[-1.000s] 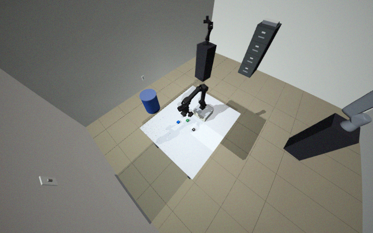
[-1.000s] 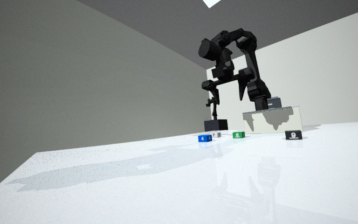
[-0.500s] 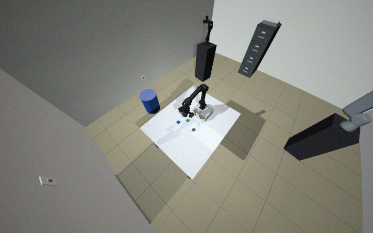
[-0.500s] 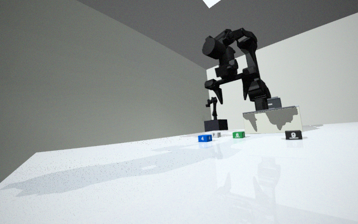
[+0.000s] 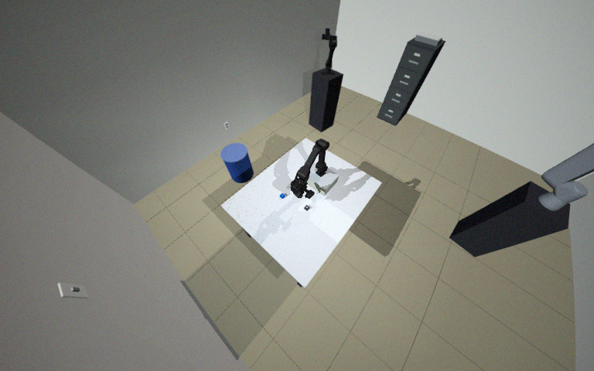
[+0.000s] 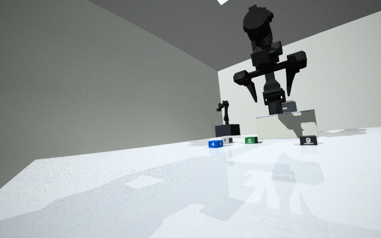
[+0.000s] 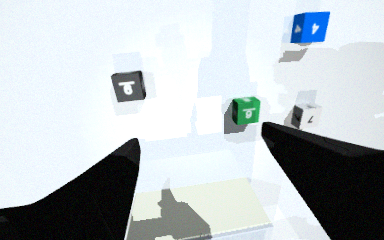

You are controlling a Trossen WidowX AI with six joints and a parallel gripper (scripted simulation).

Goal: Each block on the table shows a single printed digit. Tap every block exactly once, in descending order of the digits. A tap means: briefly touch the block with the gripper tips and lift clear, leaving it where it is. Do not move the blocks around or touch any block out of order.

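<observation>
Right now my gripper tip is 110 mm above the black block marked 9 and 70 mm to the right of it. From my gripper tip the other things lie so: green block: 110 mm below, 80 mm to the right, 30 mm behind; pale grey block marked 7: 190 mm to the right, 110 mm below, 40 mm behind; blue block marked 4: 150 mm to the right, 110 mm below, 80 mm ahead.
</observation>
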